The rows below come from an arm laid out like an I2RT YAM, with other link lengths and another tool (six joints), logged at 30 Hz.
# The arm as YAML. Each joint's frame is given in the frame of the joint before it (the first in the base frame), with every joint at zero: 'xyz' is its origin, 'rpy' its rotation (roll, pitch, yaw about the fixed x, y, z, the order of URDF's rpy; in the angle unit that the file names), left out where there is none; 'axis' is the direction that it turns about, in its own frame. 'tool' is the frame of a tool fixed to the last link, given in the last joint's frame.
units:
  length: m
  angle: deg
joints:
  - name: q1
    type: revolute
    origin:
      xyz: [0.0, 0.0, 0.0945]
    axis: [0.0, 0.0, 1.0]
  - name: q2
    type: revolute
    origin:
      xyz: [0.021, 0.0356, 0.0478]
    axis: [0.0, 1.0, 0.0]
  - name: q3
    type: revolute
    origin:
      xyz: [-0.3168, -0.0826, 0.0]
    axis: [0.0, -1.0, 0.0]
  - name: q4
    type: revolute
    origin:
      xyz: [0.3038, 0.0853, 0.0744]
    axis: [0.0, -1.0, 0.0]
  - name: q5
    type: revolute
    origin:
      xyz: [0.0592, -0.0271, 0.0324]
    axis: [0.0, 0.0, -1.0]
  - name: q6
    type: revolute
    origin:
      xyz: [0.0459, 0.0, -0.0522]
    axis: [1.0, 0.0, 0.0]
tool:
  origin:
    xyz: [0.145, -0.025, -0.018]
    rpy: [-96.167, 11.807, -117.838]
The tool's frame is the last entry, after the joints.
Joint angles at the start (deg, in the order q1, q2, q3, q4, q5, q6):
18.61 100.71 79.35 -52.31 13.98 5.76
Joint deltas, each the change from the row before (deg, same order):
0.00 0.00 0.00 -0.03 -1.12 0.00
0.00 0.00 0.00 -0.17 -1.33 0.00
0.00 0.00 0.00 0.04 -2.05 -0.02
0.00 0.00 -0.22 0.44 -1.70 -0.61
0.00 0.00 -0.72 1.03 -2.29 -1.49
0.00 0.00 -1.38 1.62 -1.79 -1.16
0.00 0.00 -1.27 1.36 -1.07 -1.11
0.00 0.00 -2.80 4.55 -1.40 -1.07
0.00 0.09 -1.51 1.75 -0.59 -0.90
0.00 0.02 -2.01 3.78 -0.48 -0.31
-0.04 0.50 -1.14 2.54 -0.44 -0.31
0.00 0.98 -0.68 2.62 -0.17 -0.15
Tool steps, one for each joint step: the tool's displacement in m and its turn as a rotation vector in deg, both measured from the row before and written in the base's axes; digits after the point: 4 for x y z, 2 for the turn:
-0.0009 0.0034 -0.0013 1.01 0.37 0.31
-0.0016 0.0039 -0.0015 1.16 0.57 0.37
-0.0014 0.0065 -0.0020 1.87 0.59 0.59
-0.0003 0.0055 -0.0024 1.43 0.35 1.06
-0.0005 0.0072 -0.0052 1.72 0.44 2.07
-0.0011 0.0054 -0.0083 1.35 0.30 1.62
-0.0012 0.0029 -0.0072 0.67 0.20 1.37
0.0033 0.0056 -0.0143 1.50 -1.30 1.45
-0.0011 0.0014 -0.0086 0.30 -0.04 1.04
0.0040 0.0029 -0.0093 0.89 -1.55 0.45
0.0034 0.0023 -0.0083 0.57 -0.76 0.41
0.0059 0.0025 -0.0087 0.40 -0.88 0.20

